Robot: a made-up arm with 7 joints.
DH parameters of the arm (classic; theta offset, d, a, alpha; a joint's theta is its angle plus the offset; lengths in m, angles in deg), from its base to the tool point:
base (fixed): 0 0 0 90
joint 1: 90 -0.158 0 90
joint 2: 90 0 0 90
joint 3: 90 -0.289 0 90
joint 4: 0 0 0 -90
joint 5: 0 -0.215 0 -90
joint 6: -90 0 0 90
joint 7: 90 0 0 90
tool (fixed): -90 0 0 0
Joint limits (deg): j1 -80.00..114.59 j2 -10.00..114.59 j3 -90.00..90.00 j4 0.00..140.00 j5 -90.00..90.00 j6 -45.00..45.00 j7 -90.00..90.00
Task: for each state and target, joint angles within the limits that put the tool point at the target. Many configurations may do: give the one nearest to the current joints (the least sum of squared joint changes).
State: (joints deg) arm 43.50 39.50 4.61 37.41 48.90 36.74 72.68
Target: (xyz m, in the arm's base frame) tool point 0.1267 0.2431 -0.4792
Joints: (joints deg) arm 11.53 9.59 3.02 7.59 48.90 36.74 72.68
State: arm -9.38 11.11 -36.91 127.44 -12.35 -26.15 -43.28
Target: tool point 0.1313 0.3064 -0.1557
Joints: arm -21.10 45.26 11.04 122.21 -12.35 -26.15 -43.28
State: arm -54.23 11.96 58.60 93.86 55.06 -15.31 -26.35
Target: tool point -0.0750 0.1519 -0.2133
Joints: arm -66.33 -10.00 7.17 129.23 55.06 -15.31 -26.35
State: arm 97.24 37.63 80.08 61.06 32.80 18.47 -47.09
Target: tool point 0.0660 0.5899 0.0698
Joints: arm 103.48 56.06 73.25 57.91 32.80 18.47 -47.09
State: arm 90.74 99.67 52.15 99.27 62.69 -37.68 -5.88
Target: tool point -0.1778 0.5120 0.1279
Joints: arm 89.67 93.53 50.94 69.49 62.69 -37.68 -5.88
